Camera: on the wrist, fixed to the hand. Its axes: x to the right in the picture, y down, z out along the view.
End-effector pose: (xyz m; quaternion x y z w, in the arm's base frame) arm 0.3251 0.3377 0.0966 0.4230 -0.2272 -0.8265 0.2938
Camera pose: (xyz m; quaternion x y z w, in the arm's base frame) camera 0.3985 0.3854 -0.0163 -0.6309 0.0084 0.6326 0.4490
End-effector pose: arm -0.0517 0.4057 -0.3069 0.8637 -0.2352 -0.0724 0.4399
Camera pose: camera 0.0128 0.5331 -0.3036 0.8494 0.4951 -0.1691 0.0689
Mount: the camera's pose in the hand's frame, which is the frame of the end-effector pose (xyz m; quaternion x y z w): -0.0029 -0.0835 -0.1159 0.2385 0.1494 -0.6968 0.6598
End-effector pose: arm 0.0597 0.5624 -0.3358 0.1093 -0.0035 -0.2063 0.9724
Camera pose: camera 0.0296 0.5136 -0.4667 0.3373 0.1699 -0.7965 0.4723
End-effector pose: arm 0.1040 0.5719 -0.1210 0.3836 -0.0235 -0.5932 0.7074
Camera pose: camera 0.0912 0.6339 -0.2491 -0.5268 -0.2160 0.8214 0.0346
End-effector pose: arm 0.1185 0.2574 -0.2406 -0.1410 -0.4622 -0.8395 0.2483
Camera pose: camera 0.0744 0.1977 -0.3627 -0.4137 0.5663 0.6378 0.3185
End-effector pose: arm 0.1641 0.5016 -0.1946 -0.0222 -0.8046 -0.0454 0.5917
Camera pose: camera 0.2676 0.4071 -0.1670 0.6939 -0.4687 -0.2537 0.4842
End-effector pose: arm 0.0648 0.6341 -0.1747 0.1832 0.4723 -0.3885 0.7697
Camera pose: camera -0.0681 0.6579 -0.2215 0.0334 0.4616 -0.8779 0.1229
